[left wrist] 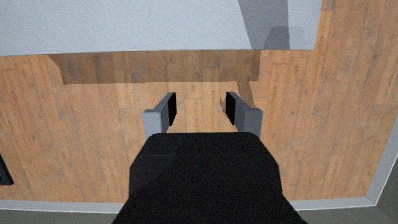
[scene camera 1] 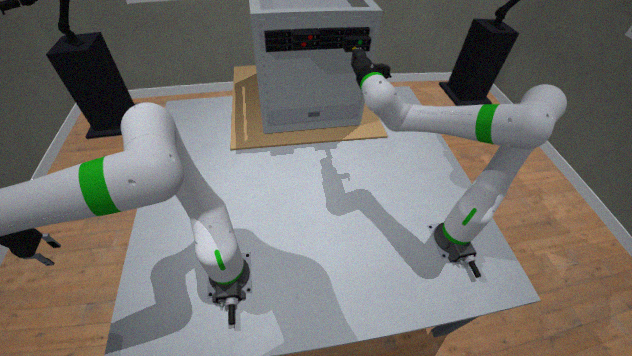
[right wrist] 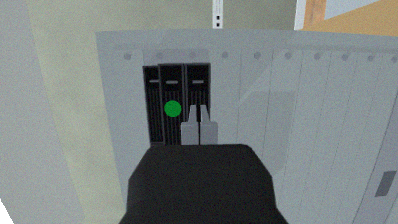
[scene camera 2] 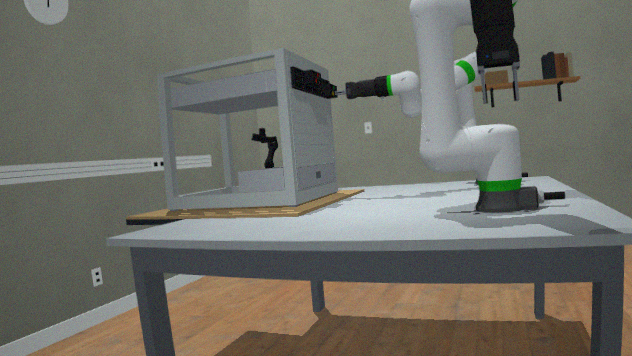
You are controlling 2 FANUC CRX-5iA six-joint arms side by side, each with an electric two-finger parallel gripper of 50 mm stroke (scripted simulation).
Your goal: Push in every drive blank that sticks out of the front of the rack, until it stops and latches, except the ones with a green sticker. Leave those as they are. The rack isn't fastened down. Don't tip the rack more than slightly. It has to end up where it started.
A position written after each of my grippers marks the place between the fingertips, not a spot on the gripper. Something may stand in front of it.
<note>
I see my left gripper [scene camera 2: 501, 101], my right gripper [right wrist: 198, 114], a grey rack [scene camera 2: 302, 115], a green-stickered blank [right wrist: 172, 90] and a yellow-stickered blank [right wrist: 198, 92].
The grey rack also shows in scene camera 1 [scene camera 1: 298, 90] and in the right wrist view [right wrist: 310, 104]. My left gripper shows as well in the left wrist view [left wrist: 201, 102]. The left wrist view misses the grey rack: it is out of frame. The left wrist view does not show the green-stickered blank: it is out of frame.
</note>
